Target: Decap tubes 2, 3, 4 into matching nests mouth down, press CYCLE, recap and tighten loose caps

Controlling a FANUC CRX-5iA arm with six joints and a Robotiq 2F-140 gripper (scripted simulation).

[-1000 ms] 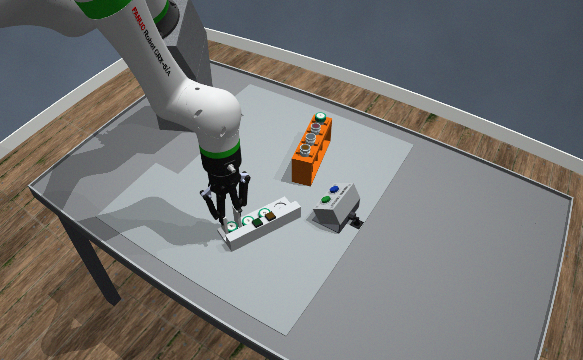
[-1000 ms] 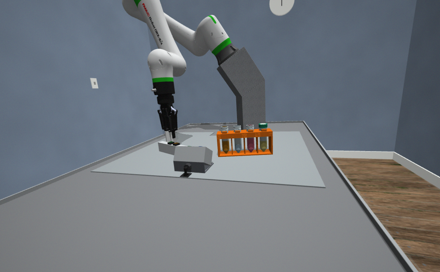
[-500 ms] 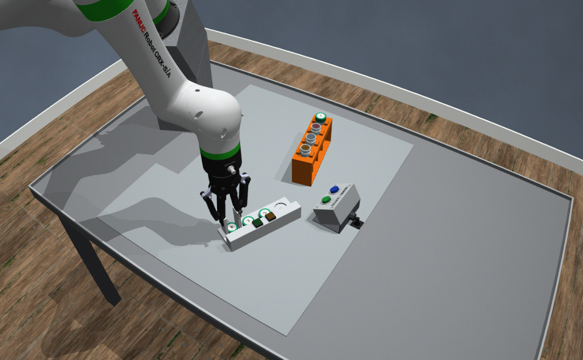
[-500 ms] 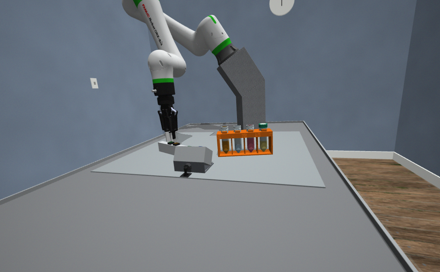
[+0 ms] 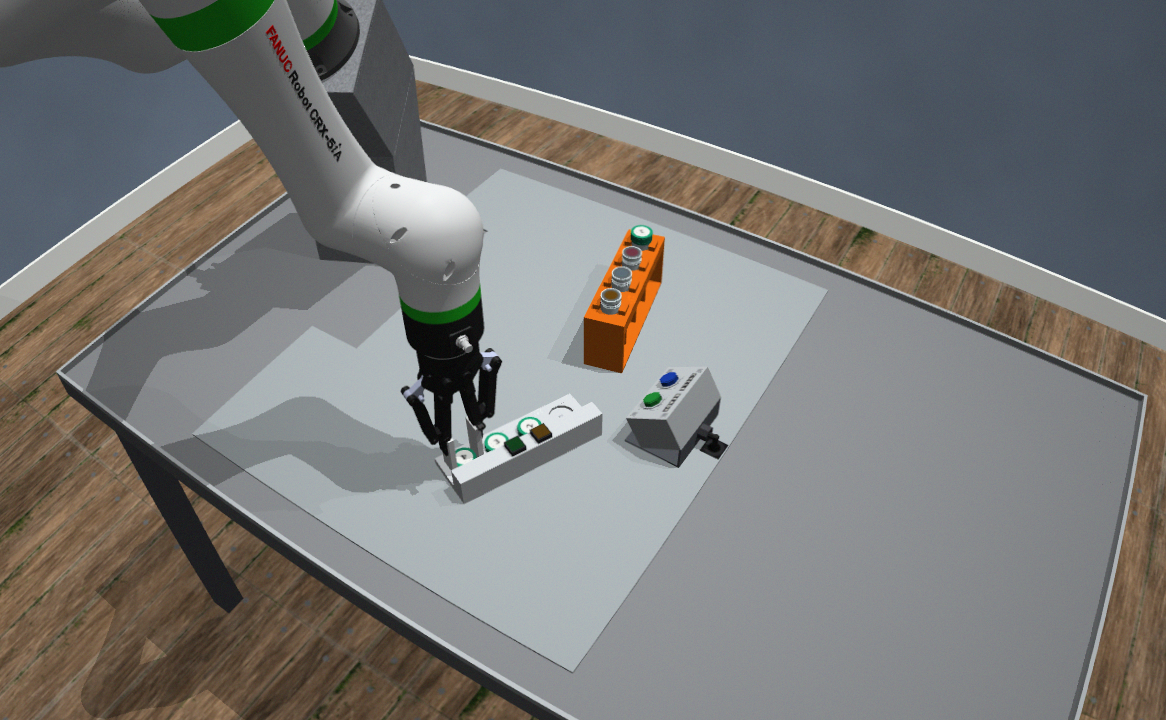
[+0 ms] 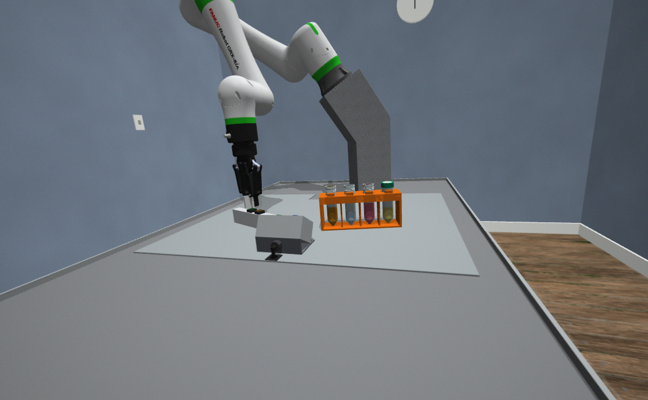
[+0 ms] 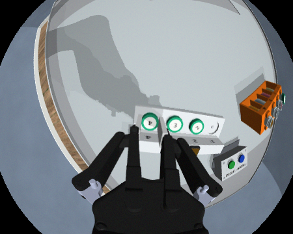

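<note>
My gripper is now 23 cm short of the blue key, 19 cm to the right of it and 2 cm below it. From my hand the other things lie so: grey key box: 24 cm ahead, 17 cm to the left, 1 cm above; then tube: 11 cm ahead, 27 cm to the left; then green key: 22 cm ahead, 15 cm to the left, 2 cm above.
</note>
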